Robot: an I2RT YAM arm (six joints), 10 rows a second.
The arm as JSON. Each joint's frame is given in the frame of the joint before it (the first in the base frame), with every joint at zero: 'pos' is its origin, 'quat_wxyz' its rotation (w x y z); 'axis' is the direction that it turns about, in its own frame. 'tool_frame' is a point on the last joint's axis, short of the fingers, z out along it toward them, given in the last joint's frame.
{
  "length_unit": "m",
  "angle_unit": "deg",
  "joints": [
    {
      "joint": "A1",
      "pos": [
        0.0,
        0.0,
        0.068
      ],
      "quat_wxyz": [
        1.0,
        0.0,
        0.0,
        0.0
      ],
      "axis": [
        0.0,
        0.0,
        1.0
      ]
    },
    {
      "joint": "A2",
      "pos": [
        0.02,
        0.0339,
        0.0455
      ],
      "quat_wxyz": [
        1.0,
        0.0,
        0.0,
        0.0
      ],
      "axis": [
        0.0,
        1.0,
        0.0
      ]
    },
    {
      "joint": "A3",
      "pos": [
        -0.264,
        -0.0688,
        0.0
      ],
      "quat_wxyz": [
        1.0,
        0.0,
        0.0,
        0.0
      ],
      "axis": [
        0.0,
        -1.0,
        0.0
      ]
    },
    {
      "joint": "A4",
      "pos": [
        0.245,
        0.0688,
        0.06
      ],
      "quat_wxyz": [
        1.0,
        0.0,
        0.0,
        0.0
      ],
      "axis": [
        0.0,
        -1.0,
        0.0
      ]
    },
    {
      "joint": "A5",
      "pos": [
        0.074,
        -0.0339,
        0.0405
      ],
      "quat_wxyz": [
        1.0,
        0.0,
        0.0,
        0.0
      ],
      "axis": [
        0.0,
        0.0,
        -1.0
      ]
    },
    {
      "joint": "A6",
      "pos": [
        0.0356,
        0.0,
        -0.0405
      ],
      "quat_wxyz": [
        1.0,
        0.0,
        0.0,
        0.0
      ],
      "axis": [
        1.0,
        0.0,
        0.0
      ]
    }
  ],
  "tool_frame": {
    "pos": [
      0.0,
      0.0,
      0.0
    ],
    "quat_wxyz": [
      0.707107,
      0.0,
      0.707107,
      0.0
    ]
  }
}
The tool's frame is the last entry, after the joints.
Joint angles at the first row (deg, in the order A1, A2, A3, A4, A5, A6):
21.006 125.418 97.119 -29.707 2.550 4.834
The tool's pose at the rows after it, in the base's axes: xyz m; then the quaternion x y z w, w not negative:
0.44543 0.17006 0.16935 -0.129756 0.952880 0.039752 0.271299
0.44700 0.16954 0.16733 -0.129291 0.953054 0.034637 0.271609
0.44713 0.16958 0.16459 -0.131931 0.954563 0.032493 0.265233
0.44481 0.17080 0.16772 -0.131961 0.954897 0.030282 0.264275
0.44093 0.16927 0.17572 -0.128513 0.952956 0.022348 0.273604
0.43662 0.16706 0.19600 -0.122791 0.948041 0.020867 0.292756
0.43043 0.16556 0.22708 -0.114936 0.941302 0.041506 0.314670
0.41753 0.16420 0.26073 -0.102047 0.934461 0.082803 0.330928
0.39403 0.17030 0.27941 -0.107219 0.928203 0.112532 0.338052
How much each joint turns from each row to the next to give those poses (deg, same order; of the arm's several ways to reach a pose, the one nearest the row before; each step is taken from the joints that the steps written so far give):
0.087 0.615 0.349 0.003 0.086 0.001
-0.087 0.440 0.264 0.086 0.527 -0.176
-0.001 0.440 0.265 -0.614 0.001 -0.265
0.263 -0.521 -0.084 -0.617 0.350 0.174
0.090 -1.669 -1.055 0.262 1.228 0.089
0.001 -2.804 -0.267 -0.349 0.795 0.262
-0.001 -3.599 0.874 -1.397 -1.401 1.139
0.174 -4.564 0.189 -1.680 -3.333 2.718
1.747 -5.185 -3.425 0.087 -1.949 1.762

